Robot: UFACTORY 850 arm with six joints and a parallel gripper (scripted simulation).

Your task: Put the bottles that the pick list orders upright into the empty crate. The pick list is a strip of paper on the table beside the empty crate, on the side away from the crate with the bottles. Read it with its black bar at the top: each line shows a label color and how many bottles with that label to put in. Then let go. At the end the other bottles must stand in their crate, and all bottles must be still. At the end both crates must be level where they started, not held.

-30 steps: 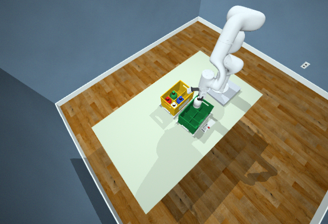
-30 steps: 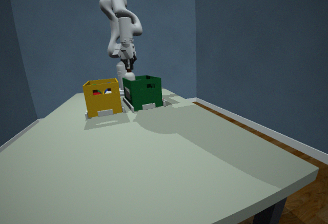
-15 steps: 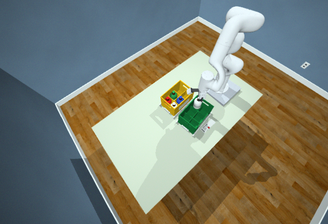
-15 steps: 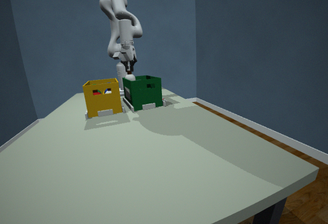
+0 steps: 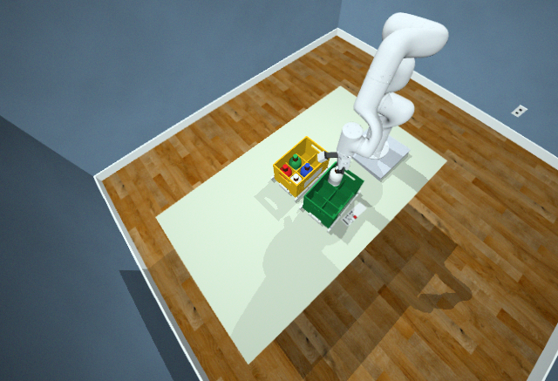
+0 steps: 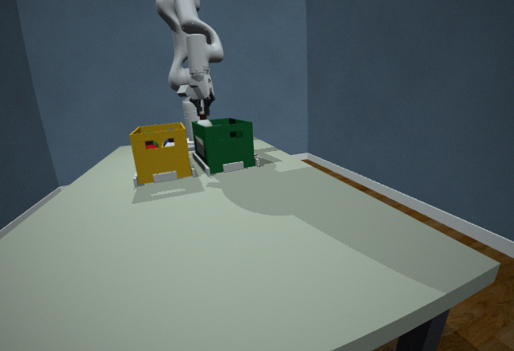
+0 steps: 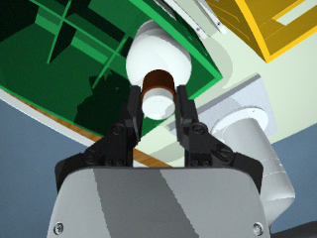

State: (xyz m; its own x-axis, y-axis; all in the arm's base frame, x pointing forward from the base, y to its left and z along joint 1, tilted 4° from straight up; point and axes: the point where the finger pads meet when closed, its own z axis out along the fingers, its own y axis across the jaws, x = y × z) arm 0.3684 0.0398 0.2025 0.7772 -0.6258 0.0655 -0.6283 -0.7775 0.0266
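Now: the red bottle 21 cm to the right of my hand, 19 cm ahead of it and 13 cm below it. Also, from my hand: blue-label bottle (14 cm to the right, 13 cm below, 9 cm ahead); green crate (14 cm below, 8 cm ahead, 6 cm to the left); yellow crate (18 cm to the right, 14 cm below, 10 cm ahead).
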